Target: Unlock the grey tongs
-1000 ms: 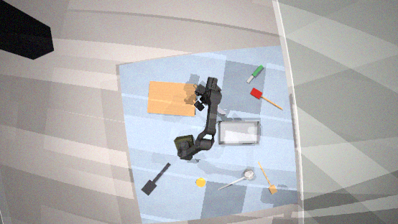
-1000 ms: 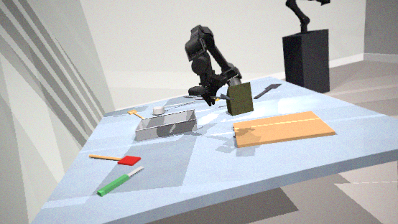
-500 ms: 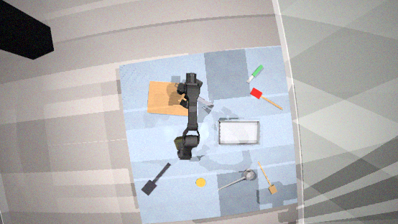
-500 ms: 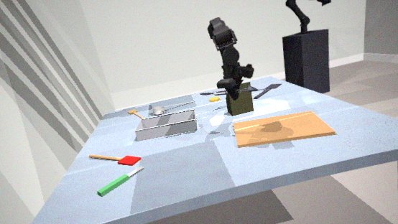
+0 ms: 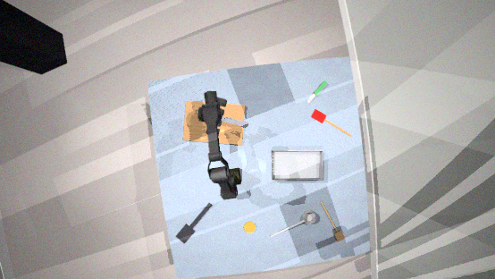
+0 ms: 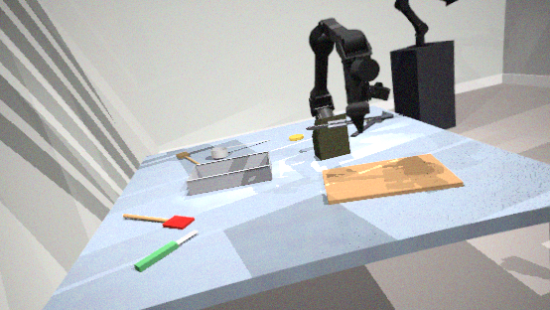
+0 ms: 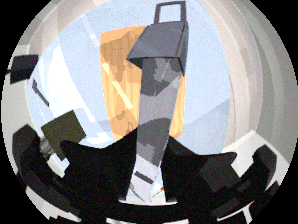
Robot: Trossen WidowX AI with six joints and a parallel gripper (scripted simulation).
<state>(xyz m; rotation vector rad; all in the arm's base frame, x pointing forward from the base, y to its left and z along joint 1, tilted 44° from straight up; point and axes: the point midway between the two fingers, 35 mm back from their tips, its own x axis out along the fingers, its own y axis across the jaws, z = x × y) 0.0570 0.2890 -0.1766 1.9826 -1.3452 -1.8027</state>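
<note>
Now: the wooden board 160 mm below my gripper tip and 50 mm behind it. Also, from my gripper tip: roasting tin 380 mm to the right, 350 mm ahead, 140 mm below; red spatula 620 mm ahead, 190 mm to the right, 160 mm below; green-handled knife 600 mm ahead, 160 mm below.
</note>
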